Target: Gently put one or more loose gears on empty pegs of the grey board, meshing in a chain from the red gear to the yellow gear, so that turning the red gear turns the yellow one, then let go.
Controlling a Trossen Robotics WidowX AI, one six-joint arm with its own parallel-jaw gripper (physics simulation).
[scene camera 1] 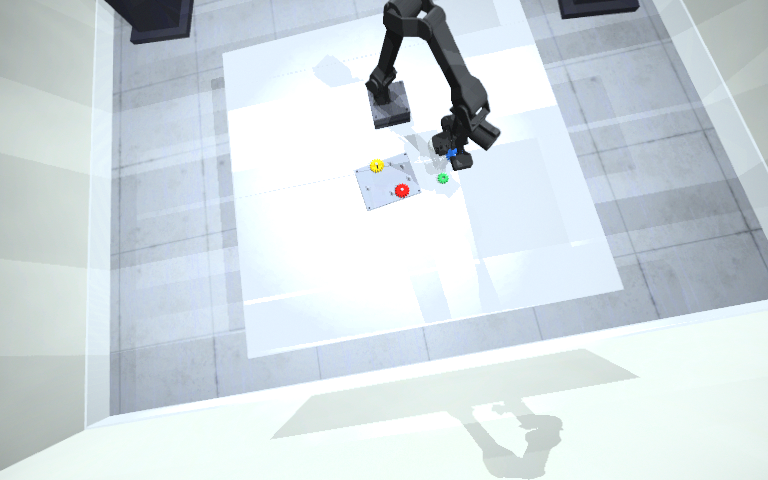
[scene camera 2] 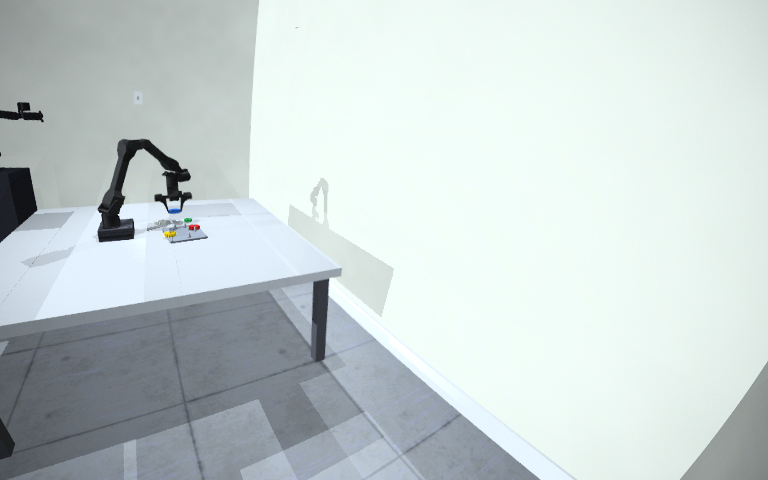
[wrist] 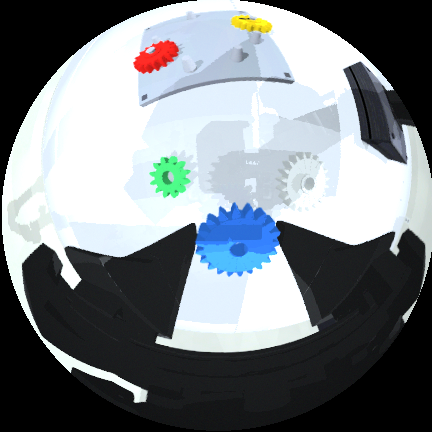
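Pixels of known places: gripper, between the fingertips: (scene camera 1: 451,155) (scene camera 2: 174,212) (wrist: 236,227); arm's base, origin of its link: (scene camera 1: 381,97) (scene camera 2: 111,226).
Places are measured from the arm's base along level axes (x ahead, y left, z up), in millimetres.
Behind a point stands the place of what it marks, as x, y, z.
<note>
My gripper (scene camera 1: 451,153) {254, 239, -9} (scene camera 2: 174,210) {254, 239, -9} (wrist: 236,227) {254, 239, -9} is shut on the blue gear (scene camera 1: 450,152) {248, 234, 3} (scene camera 2: 174,211) {254, 227, -1} (wrist: 237,239) {254, 243, 2}, held by its rim above the table, off the board's side. The grey board (scene camera 1: 385,182) {320, -3, -48} (scene camera 2: 192,238) {356, -90, -48} (wrist: 212,35) {299, 17, -48} carries the red gear (scene camera 1: 398,193) {372, 43, -34} (scene camera 2: 194,226) {362, 46, -33} (wrist: 162,59) {343, 77, -35} and the yellow gear (scene camera 1: 373,168) {267, -45, -35} (scene camera 2: 170,233) {257, -47, -33} (wrist: 251,26) on pegs. Several bare pegs stand on it, including a near peg (wrist: 190,65) {311, 93, -37} and a middle peg (wrist: 238,54) {267, 74, -36}. The green gear (scene camera 1: 442,178) {329, 206, -38} (scene camera 2: 188,219) {326, 196, -39} (wrist: 159,176) {330, 210, -39} and a white gear (wrist: 292,186) {199, 205, -41} lie loose on the table.
The arm's dark base (scene camera 1: 390,110) {60, 31, 2} (scene camera 2: 116,230) {30, -44, -8} (wrist: 377,117) stands on the white table (scene camera 1: 317,266) {622, -268, -56} (scene camera 2: 237,266) {531, -421, -56} near the board. Strong glare and shadows make the white gear hard to see in the scene views.
</note>
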